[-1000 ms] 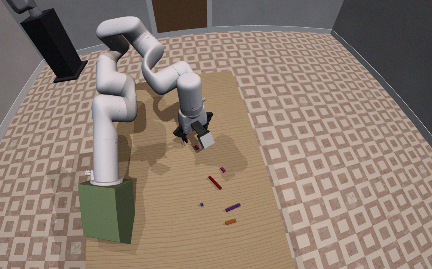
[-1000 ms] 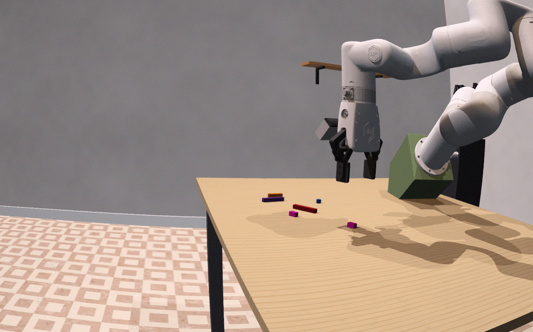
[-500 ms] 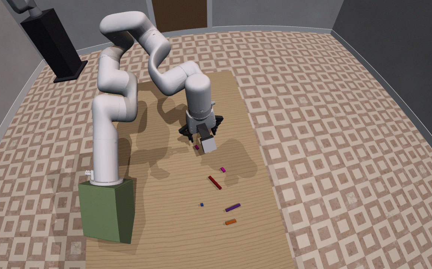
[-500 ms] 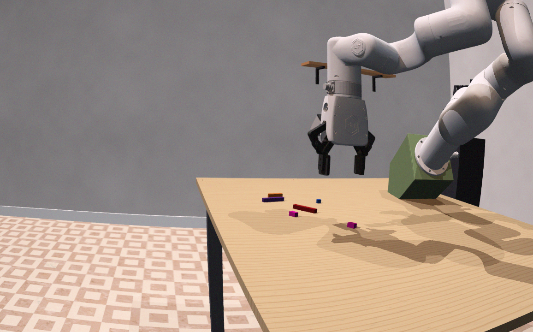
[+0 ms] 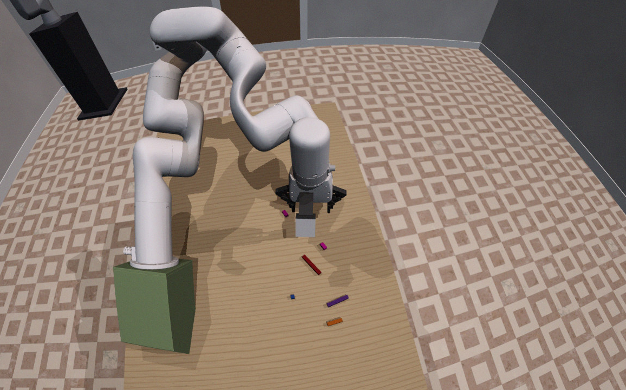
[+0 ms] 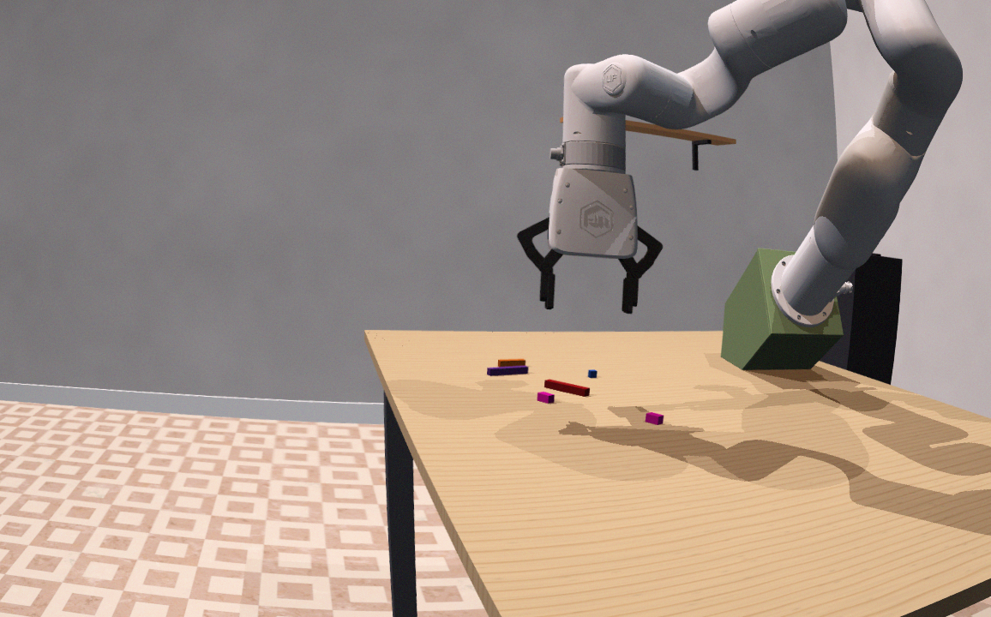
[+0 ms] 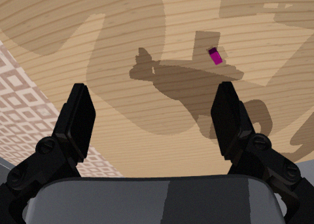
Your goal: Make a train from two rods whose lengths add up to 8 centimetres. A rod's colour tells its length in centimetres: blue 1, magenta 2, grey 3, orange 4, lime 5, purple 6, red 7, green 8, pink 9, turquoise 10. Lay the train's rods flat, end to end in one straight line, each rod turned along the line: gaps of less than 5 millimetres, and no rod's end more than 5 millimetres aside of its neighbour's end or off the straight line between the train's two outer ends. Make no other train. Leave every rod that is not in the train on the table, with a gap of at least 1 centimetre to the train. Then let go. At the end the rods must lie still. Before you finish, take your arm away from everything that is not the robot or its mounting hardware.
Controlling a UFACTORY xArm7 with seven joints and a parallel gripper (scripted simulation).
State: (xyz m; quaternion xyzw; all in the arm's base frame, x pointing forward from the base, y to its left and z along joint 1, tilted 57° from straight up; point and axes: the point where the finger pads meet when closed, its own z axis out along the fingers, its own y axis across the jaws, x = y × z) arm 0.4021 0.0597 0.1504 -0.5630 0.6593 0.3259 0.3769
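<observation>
Now: the purple rod 6 cm ahead of my hand, 23 cm to the right of it and 12 cm below it. Round my hand: magenta rod (8 cm behind, 5 cm to the left, 12 cm below); then small blue rod (6 cm behind, 21 cm to the right, 12 cm below); then red rod (12 cm to the right, 12 cm below).
</observation>
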